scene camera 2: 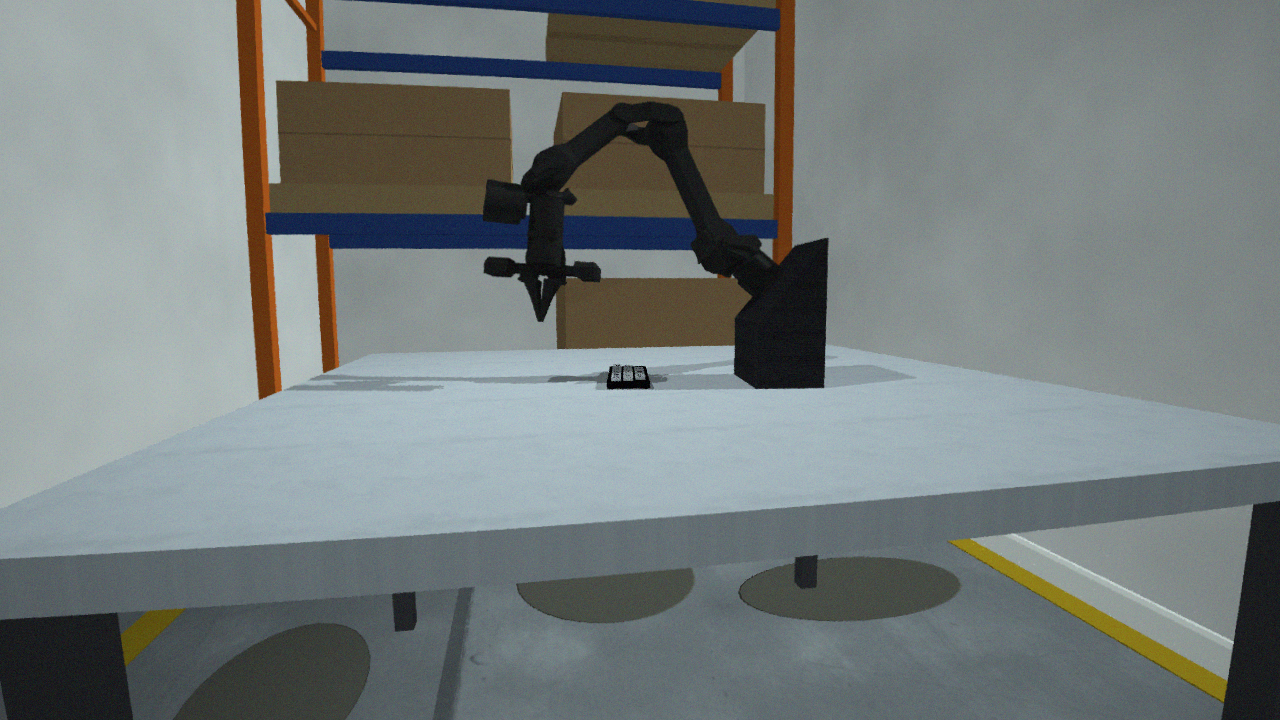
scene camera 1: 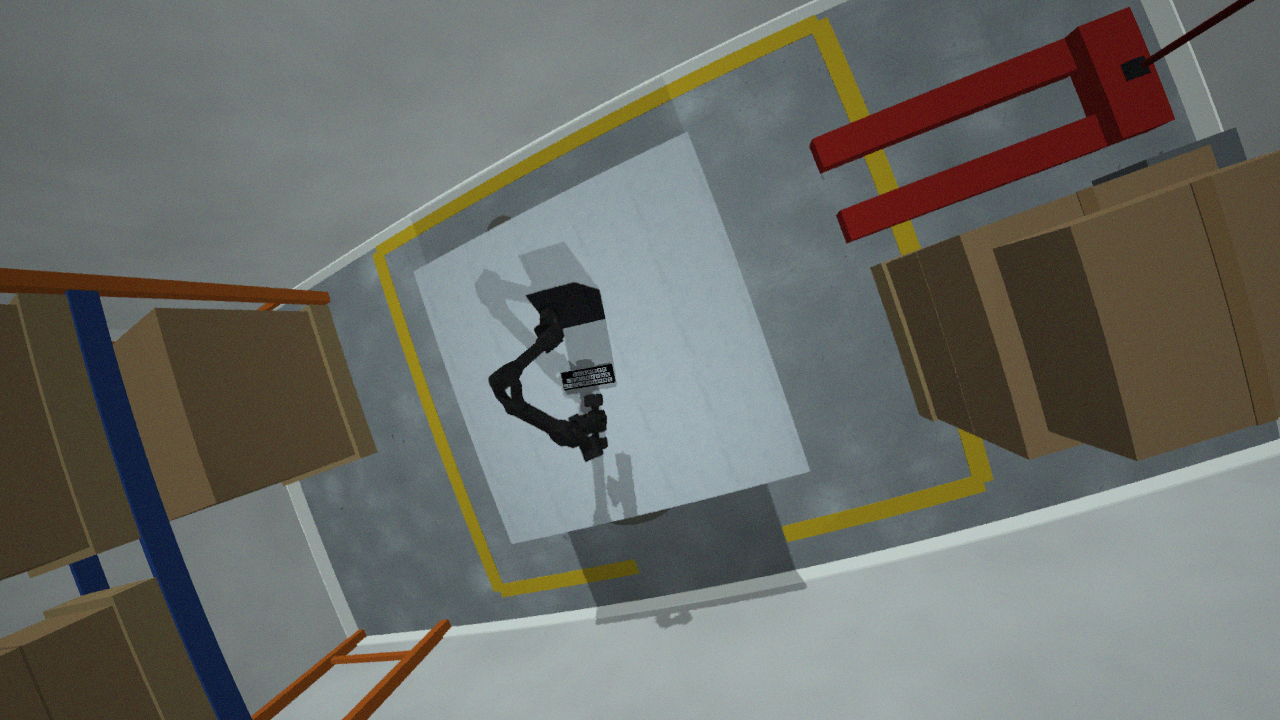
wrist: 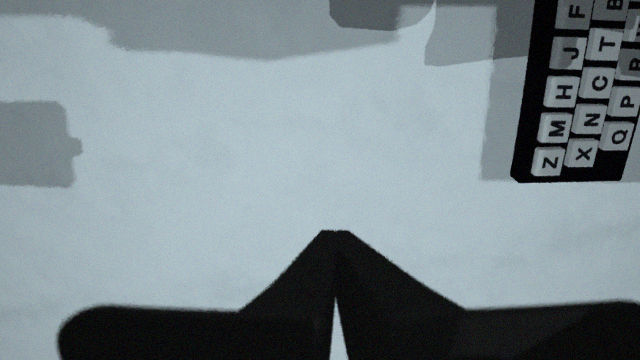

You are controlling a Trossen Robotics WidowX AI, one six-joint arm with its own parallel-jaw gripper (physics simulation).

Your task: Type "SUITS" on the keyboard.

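Frame: origin at the arm's base, x ahead, y left, z up, level; centimetres.
Where they show: gripper, fingertip midpoint: (scene camera 2: 540,321) (scene camera 1: 605,417) (wrist: 333,243); arm's base, origin of the base link: (scene camera 2: 769,282) (scene camera 1: 550,310).
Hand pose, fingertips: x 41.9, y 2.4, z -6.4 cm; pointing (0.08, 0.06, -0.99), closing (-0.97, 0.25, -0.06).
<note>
Each offset is from my fingertips to the top centre of the thing. Level surfaces: height alone.
A small black keyboard @[dx -15.8, dy -5.2, dz -9.3 cm] (scene camera 1: 588,377) (scene camera 2: 628,377) (wrist: 575,110) with light keys lies on the white table @[dz -11.1 cm] (scene camera 1: 716,358) (scene camera 2: 626,465). In the wrist view part of it shows at the upper right, with the keys Z, M, H, J, F, X, N, C, T, Q and P readable; the S, U and I keys cannot be made out. T @[dx -15.3, dy -2.7, dz -9.3 cm] (wrist: 605,45) is in its second row. My gripper (scene camera 2: 540,318) (wrist: 333,243) is shut and empty, its fingertips together. It points down, well above the table and off to the side of the keyboard, beyond its Z end in the wrist view.
The arm's black base (scene camera 1: 572,305) (scene camera 2: 783,322) stands on the table near the keyboard. Shadows of the arm fall across the table. Away from the table are a shelf rack (scene camera 1: 134,429) (scene camera 2: 257,197) with cardboard boxes, a red pallet jack (scene camera 1: 1118,71) and stacked boxes (scene camera 1: 1154,313).
</note>
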